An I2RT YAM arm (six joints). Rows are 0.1 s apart.
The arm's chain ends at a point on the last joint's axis. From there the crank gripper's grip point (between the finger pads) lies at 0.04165 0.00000 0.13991 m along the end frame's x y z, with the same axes.
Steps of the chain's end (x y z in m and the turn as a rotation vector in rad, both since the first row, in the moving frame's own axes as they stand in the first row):
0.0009 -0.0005 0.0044 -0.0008 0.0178 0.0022
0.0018 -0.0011 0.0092 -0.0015 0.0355 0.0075
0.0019 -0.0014 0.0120 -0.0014 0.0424 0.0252
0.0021 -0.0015 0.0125 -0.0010 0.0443 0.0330
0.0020 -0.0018 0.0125 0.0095 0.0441 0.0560
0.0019 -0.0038 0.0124 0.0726 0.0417 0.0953
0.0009 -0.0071 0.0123 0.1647 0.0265 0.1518
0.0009 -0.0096 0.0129 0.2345 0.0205 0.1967
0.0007 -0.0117 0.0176 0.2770 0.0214 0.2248
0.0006 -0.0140 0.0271 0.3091 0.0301 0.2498
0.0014 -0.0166 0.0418 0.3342 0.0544 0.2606
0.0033 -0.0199 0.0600 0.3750 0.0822 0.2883
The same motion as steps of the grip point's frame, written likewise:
0.0034 -0.0003 0.0036 -0.0008 0.0178 0.0022
0.0067 -0.0006 0.0076 -0.0015 0.0355 0.0075
0.0078 -0.0001 0.0101 -0.0014 0.0424 0.0252
0.0082 0.0001 0.0105 -0.0010 0.0443 0.0330
0.0081 -0.0006 0.0105 0.0095 0.0441 0.0560
0.0080 -0.0096 0.0103 0.0726 0.0417 0.0953
0.0058 -0.0233 0.0098 0.1647 0.0265 0.1518
0.0061 -0.0335 0.0092 0.2345 0.0205 0.1967
0.0069 -0.0400 0.0127 0.2770 0.0214 0.2248
0.0087 -0.0453 0.0208 0.3091 0.0301 0.2498
0.0133 -0.0501 0.0335 0.3342 0.0544 0.2606
0.0199 -0.0566 0.0488 0.3750 0.0822 0.2883

